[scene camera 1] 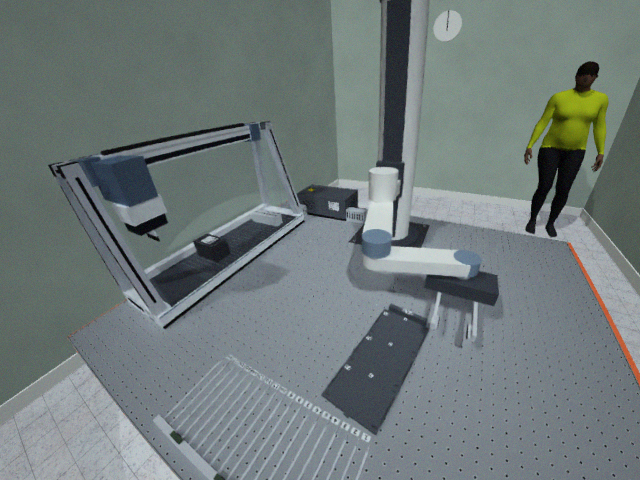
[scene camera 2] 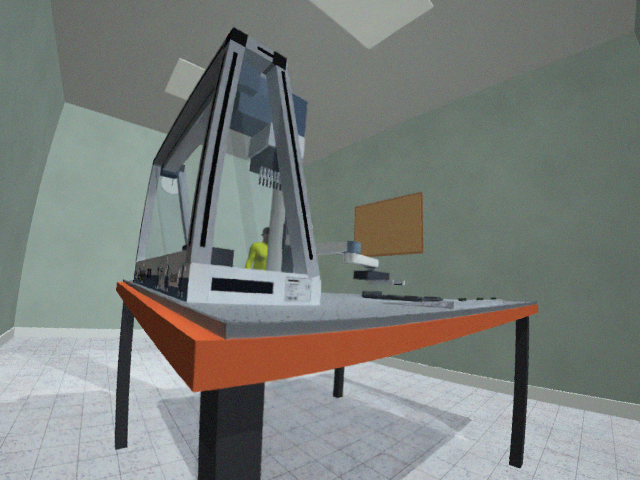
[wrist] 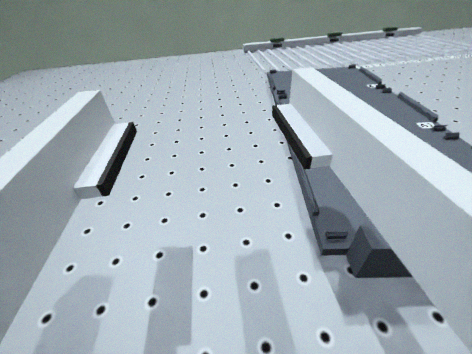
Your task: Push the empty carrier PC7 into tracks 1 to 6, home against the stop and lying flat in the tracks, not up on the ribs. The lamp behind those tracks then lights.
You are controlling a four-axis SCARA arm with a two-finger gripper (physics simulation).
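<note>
The dark flat carrier PC7 lies empty on the table, outside the tracks, its front end near their numbered end. Its raised end bar is at the end away from the tracks. My gripper is shut with nothing between its fingers, which keep a wide gap. It hangs a little above the table beside that end; the right finger in the wrist view hides part of the carrier. The stop carries dark green lamps, looking unlit.
A gantry machine with a blue head stands on the table's left in scene camera 1. A dark box stands at the back, left of the arm's column. A person in yellow stands behind the table.
</note>
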